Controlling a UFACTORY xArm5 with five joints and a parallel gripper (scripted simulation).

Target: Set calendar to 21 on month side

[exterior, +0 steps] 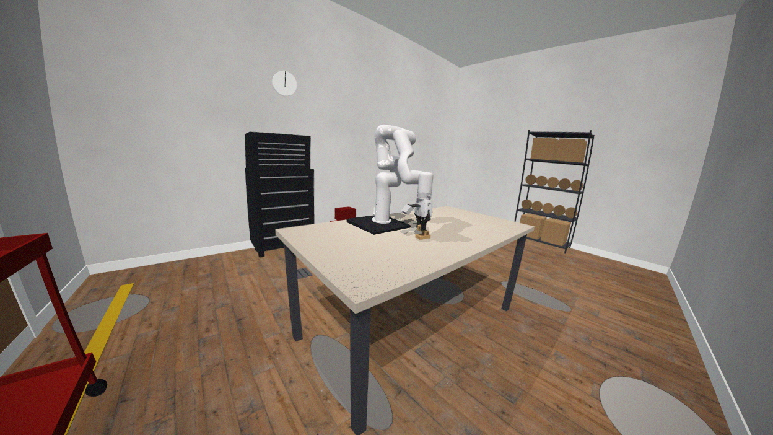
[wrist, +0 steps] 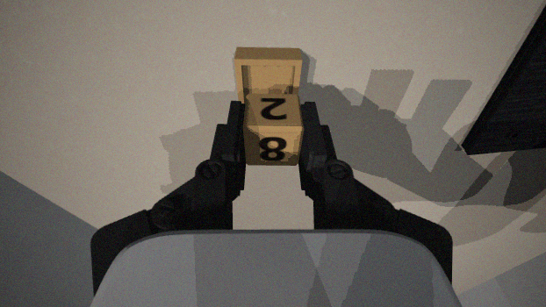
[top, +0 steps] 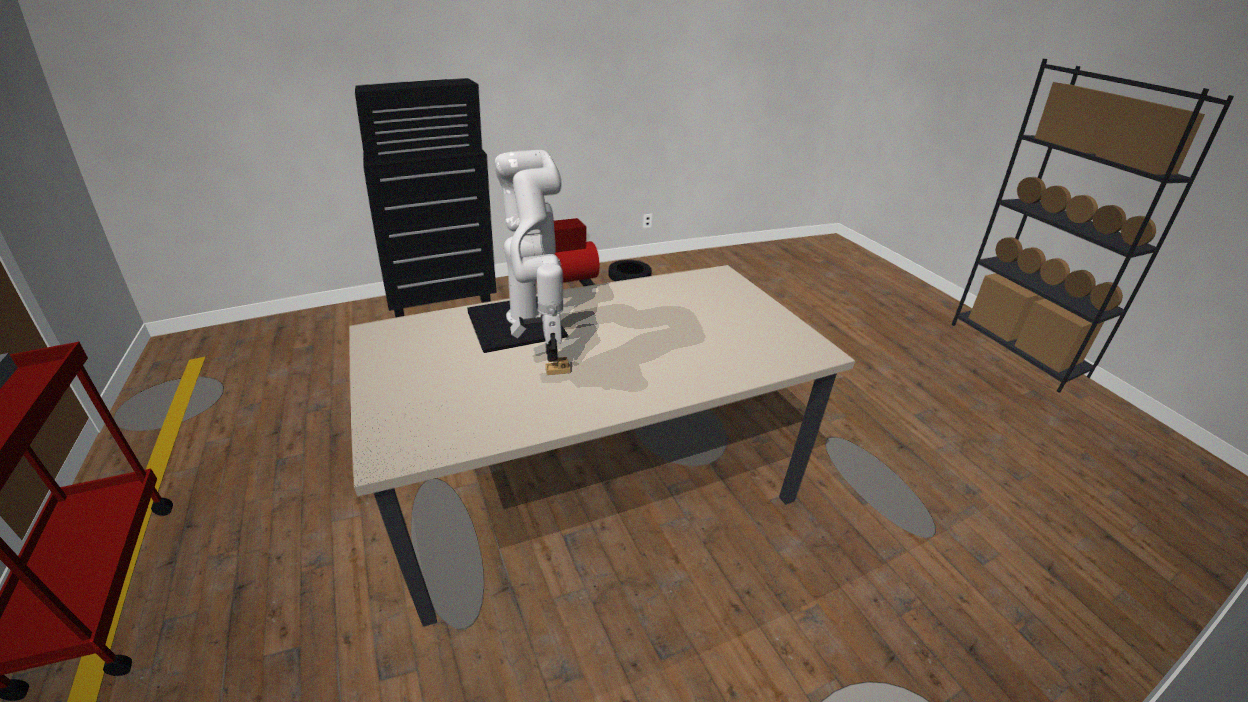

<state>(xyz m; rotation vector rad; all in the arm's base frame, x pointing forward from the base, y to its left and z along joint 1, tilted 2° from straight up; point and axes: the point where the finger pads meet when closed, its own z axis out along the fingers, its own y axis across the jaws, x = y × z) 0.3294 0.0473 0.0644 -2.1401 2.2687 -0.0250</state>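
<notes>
My gripper is now 60 mm above the wooden tray and 20 mm to the right of it. The rest, counted from my hand: wooden digit cube: 10 mm below.
</notes>
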